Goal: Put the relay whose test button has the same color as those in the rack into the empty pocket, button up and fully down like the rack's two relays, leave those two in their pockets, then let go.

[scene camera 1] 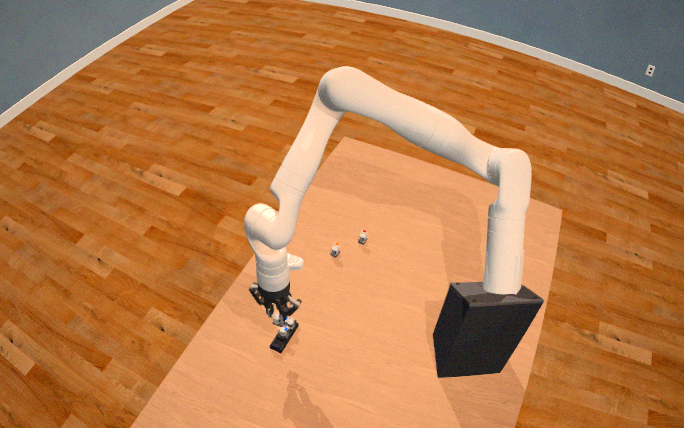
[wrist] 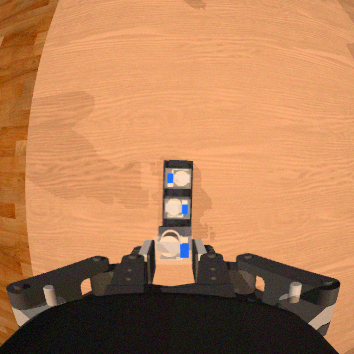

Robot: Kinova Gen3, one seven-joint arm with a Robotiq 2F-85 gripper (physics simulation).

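Where they show: gripper, between the fingertips: point(scene camera 1: 277, 317) point(wrist: 173, 251); arm's base, origin of its link: point(scene camera 1: 500, 289).
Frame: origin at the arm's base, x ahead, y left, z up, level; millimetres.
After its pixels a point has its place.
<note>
My gripper point(scene camera 1: 277, 315) @(x 492, y 212, z -159 mm) point(wrist: 173, 251) @(x 492, y 212, z -159 mm) is shut on a pale relay point(scene camera 1: 276, 318) @(x 489, y 218, z -154 mm) point(wrist: 169, 246) @(x 494, y 206, z -153 mm) with a blue test button, held button up. The black rack point(scene camera 1: 276, 346) @(x 486, y 240, z -263 mm) point(wrist: 178, 163) @(x 490, y 143, z -262 mm) lies on the table. Two relays with blue buttons stand in it: an outer one point(scene camera 1: 283, 331) point(wrist: 180, 178) and a middle one point(scene camera 1: 289, 321) point(wrist: 173, 207). In the wrist view the held relay overlaps the rack's near end and hides the empty pocket. How high it is over the pocket, and whether it touches the rack, I cannot tell.
An orange-button relay point(scene camera 1: 335, 249) @(x 494, y -131, z -245 mm) and a red-button relay point(scene camera 1: 363, 236) @(x 442, y -217, z -245 mm) stand apart on the table point(scene camera 1: 373, 353) @(x 251, y 128, z -286 mm) point(wrist: 115, 65) @(x 584, y 8, z -286 mm), towards its back. The arm's black base block point(scene camera 1: 479, 335) @(x 8, y 102, z -65 mm) stands at the right. The table's left edge is near the gripper.
</note>
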